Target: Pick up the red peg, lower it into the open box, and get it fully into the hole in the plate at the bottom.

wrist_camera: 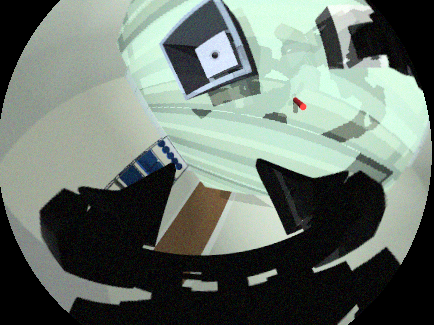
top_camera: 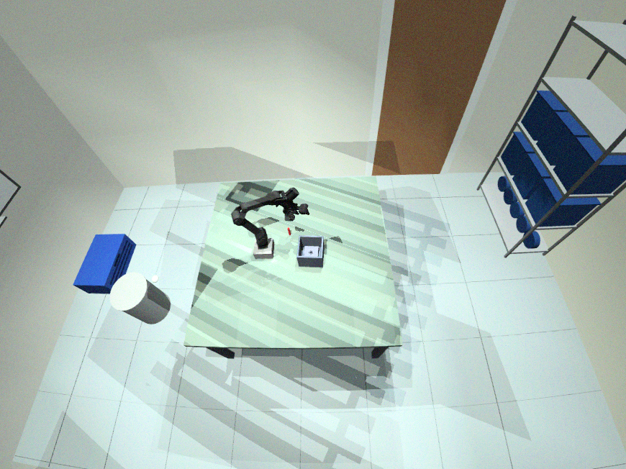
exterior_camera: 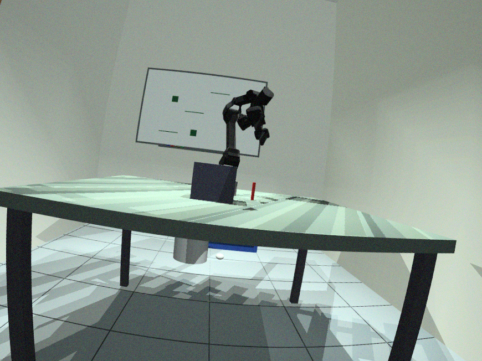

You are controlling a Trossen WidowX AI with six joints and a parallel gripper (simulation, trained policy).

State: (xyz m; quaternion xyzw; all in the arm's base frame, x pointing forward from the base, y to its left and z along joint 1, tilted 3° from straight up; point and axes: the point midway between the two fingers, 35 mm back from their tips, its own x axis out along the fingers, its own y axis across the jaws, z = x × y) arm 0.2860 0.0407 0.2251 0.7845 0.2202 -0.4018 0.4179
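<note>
My gripper tip is 120 mm past the red peg, 40 mm to the right of it and 230 mm above it. Round my gripper tip: pale plate: 160 mm to the right, 220 mm below.
</note>
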